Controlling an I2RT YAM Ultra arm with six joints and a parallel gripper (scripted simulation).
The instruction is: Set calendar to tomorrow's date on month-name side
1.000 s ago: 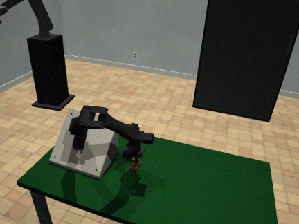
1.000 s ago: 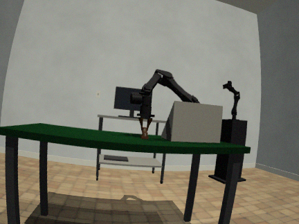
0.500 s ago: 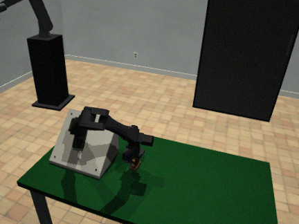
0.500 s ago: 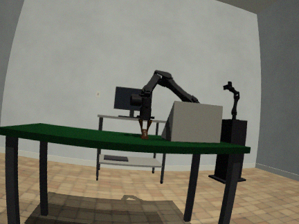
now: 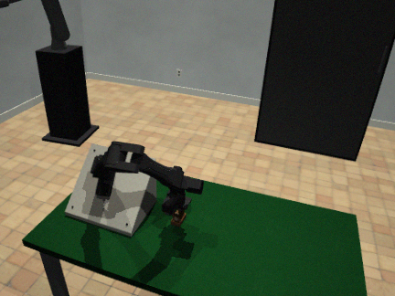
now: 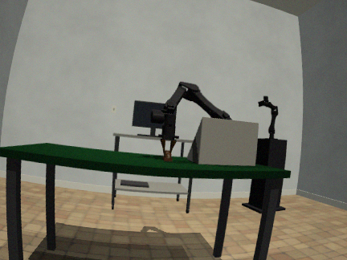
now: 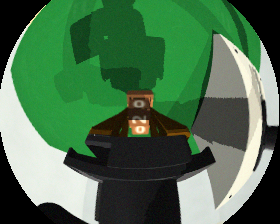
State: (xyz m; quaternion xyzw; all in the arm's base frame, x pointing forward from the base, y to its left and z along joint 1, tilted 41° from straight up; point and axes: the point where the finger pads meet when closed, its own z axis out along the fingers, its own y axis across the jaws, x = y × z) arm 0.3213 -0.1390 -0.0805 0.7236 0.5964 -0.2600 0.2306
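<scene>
Now: hand 20 mm to the right of the wooden calendar tray and 30 mm above it.
</scene>
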